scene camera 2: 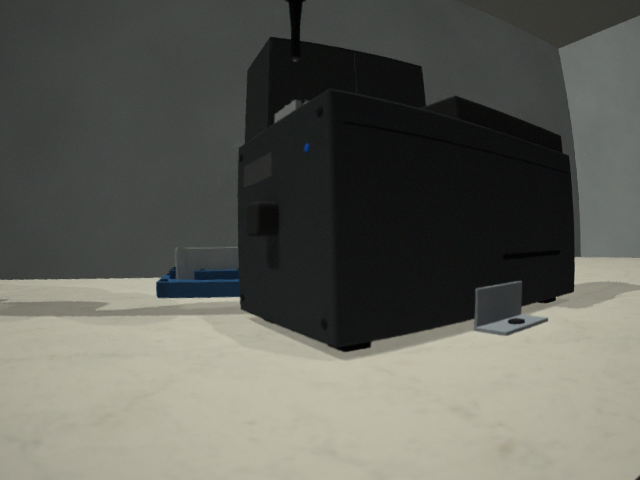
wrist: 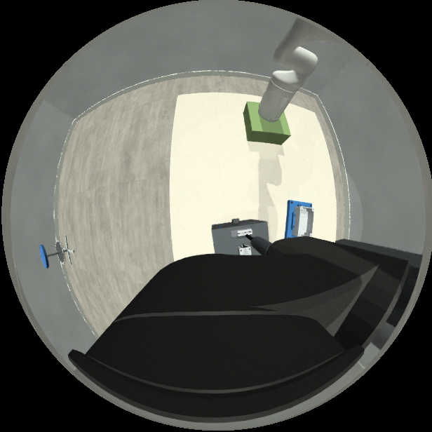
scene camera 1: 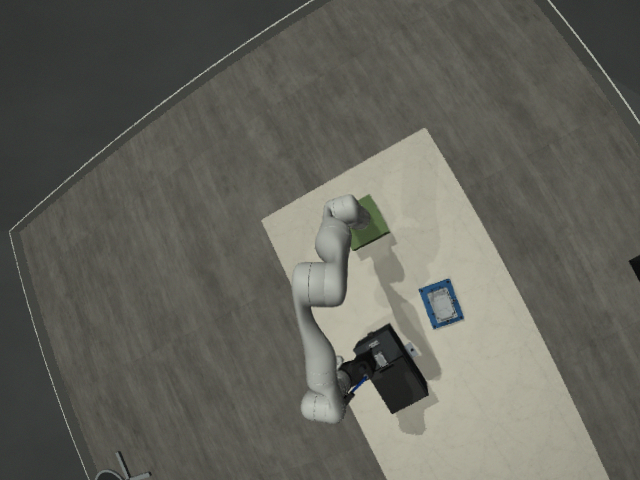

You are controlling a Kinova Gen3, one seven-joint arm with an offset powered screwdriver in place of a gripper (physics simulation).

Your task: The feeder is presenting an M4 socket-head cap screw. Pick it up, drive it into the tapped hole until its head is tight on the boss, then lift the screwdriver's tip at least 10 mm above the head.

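Note:
The black feeder (scene camera 1: 405, 387) (scene camera 2: 413, 217) (wrist: 222, 242) stands on the table, with a pale block (scene camera 2: 286, 111) (wrist: 244, 233) on its top. No screw can be made out there. My gripper, a black screwdriver (scene camera 2: 294, 58) (wrist: 247, 236), points down with its tip a little above the feeder's top, close to the pale block in the wrist view. A small grey spot shows at the tip, and no screw shank shows below it. The grey workpiece (scene camera 1: 443, 304) (scene camera 2: 206, 258) (wrist: 303, 221) sits on a blue fixture plate (scene camera 1: 429, 308) (scene camera 2: 199, 289) (wrist: 290, 220). The tapped hole cannot be made out.
A small grey angle bracket (scene camera 1: 410, 349) (scene camera 2: 498, 304) is beside the feeder. The feeder has a taller black housing (scene camera 2: 336, 72) on top. The arm's base stands on a green block (scene camera 1: 379, 222) (wrist: 267, 136). A blue-topped stool (wrist: 44, 256) is on the floor.

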